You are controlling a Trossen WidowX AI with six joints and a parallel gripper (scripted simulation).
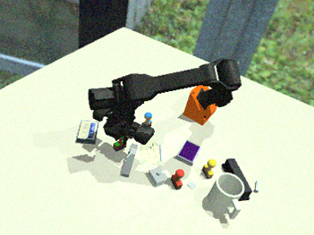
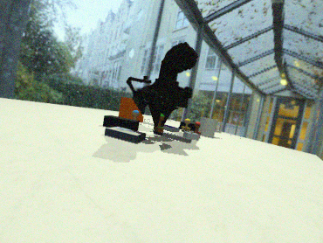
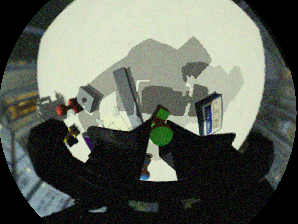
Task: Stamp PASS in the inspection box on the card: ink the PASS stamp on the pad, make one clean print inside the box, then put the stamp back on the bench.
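Now: the purple ink pad 11 cm behind my gripper tip, 20 cm to the left of it and 3 cm below it. Round my gripper tip: green-knobbed stamp: right at my gripper tip; then grey bar: 2 cm ahead, 5 cm to the left, 3 cm below; then card: 5 cm behind, 9 cm to the left, 4 cm below.
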